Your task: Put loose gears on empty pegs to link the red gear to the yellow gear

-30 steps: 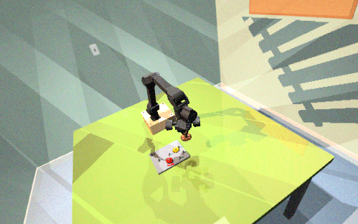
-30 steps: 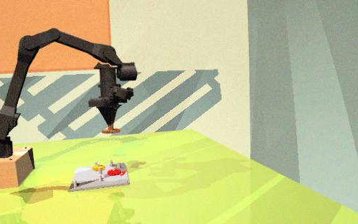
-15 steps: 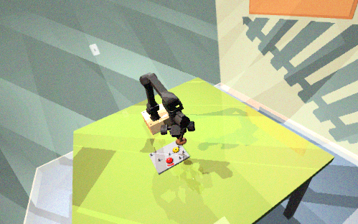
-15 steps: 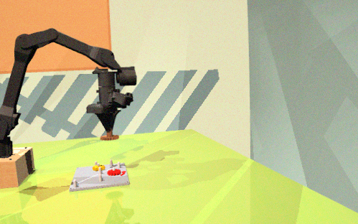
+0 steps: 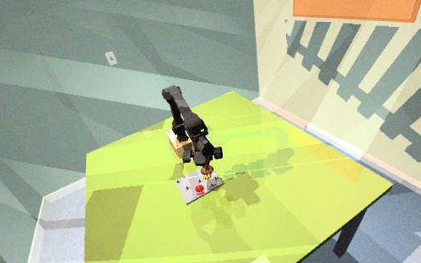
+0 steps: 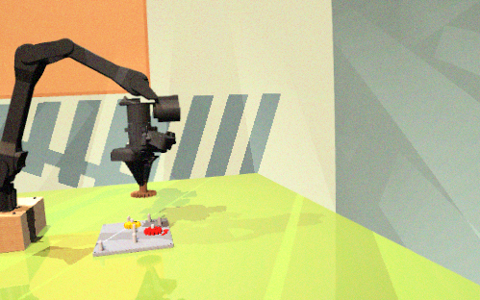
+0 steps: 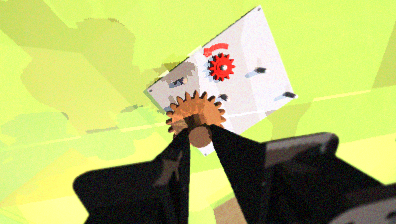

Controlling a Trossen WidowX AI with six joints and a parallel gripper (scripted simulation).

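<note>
The red gear lies 100 mm below my gripper tip, 70 mm to the right of it and 10 mm ahead of it. From my gripper tip the other things lie so: yellow gear: 100 mm below, 30 mm behind; red arrow: 110 mm below, 80 mm to the right, 40 mm ahead; orange gear: 10 mm below.
</note>
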